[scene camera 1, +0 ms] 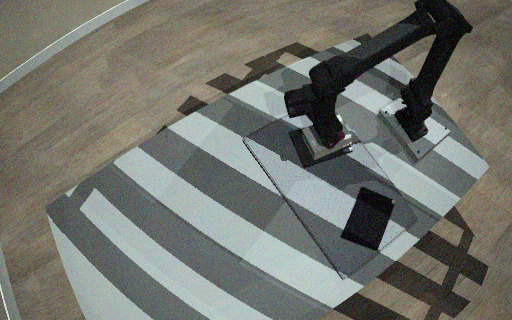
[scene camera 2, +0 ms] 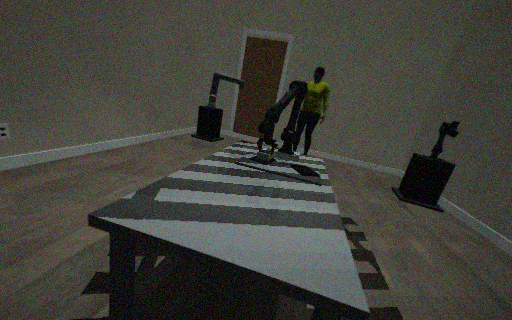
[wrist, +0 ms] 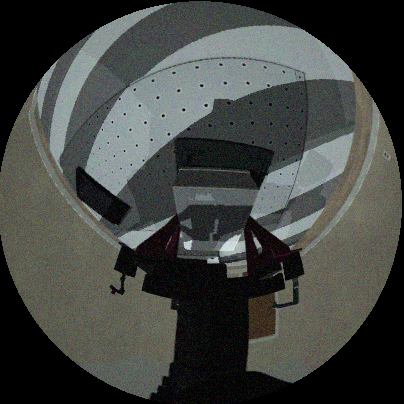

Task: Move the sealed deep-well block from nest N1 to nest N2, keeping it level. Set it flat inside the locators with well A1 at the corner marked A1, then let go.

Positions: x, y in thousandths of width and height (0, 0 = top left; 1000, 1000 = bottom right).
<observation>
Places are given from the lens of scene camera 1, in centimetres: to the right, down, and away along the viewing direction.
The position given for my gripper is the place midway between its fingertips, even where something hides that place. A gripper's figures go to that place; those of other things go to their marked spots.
my gripper (scene camera 1: 634, 427): 19, -7, 110
deep-well block (scene camera 1: 608, 433): 15, -6, 109
</observation>
